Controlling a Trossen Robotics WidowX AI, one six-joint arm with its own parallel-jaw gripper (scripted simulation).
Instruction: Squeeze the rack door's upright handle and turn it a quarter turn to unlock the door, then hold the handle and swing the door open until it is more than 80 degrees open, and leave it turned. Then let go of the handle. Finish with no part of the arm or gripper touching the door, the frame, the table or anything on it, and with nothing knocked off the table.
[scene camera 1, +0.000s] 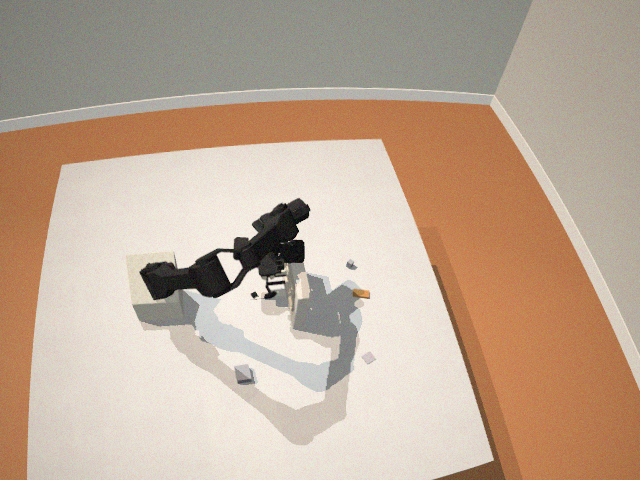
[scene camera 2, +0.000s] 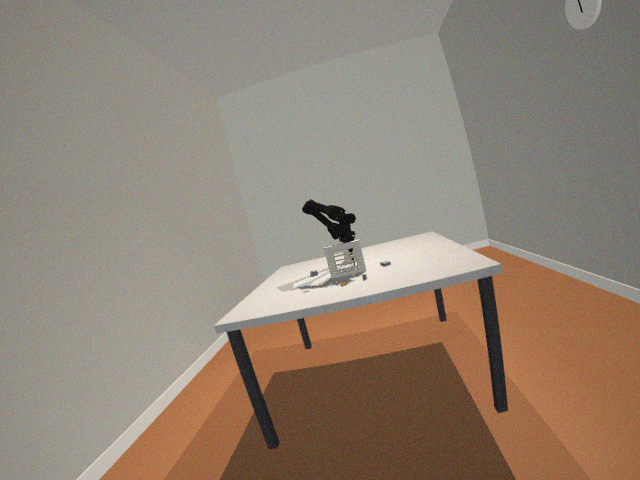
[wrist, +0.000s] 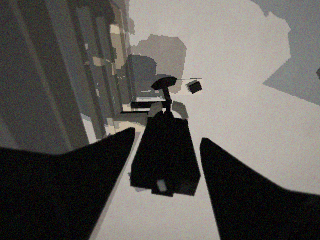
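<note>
My gripper's open and it's holding nothing; you'd find the gripper (scene camera 1: 267, 267), and (wrist: 167, 137) too. There's also a white rack (scene camera 2: 360, 267).
</note>
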